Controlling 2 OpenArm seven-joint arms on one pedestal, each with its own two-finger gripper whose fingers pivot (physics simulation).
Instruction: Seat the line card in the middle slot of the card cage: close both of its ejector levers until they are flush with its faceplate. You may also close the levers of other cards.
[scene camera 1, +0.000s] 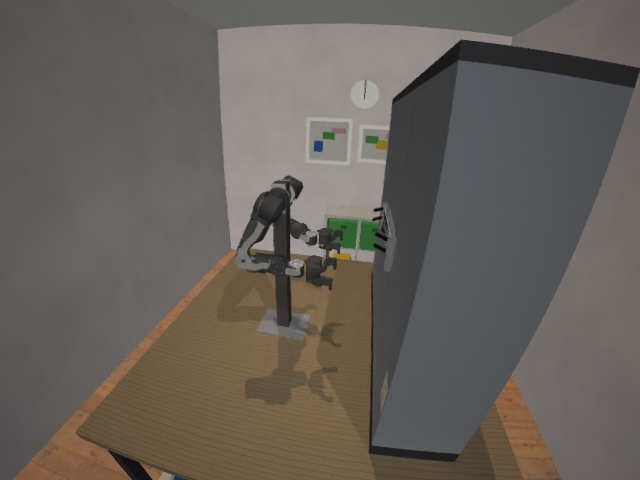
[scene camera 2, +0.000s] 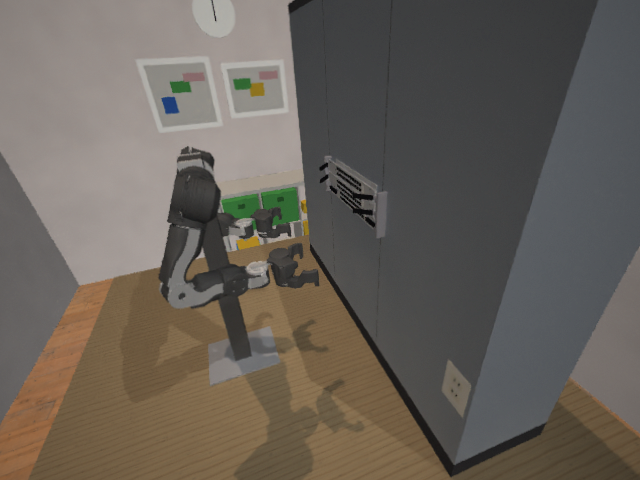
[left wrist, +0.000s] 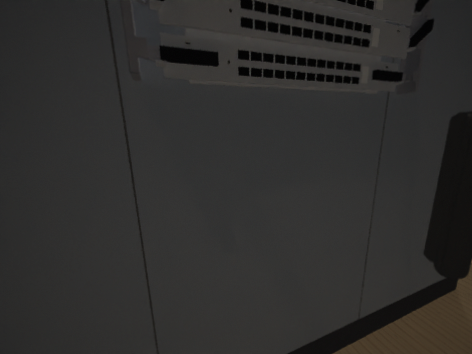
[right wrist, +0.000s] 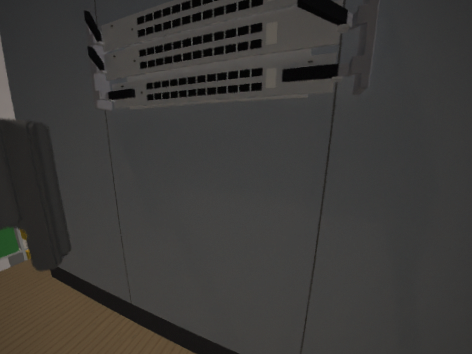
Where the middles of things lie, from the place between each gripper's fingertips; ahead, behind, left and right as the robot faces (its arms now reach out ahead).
I see my left gripper 71 cm to the left of the wall socket (scene camera 2: 463, 389), 20 cm short of it and 15 cm above it.
My right gripper is now 20 cm short of the wall socket, 40 cm to the left of it and 15 cm above it.
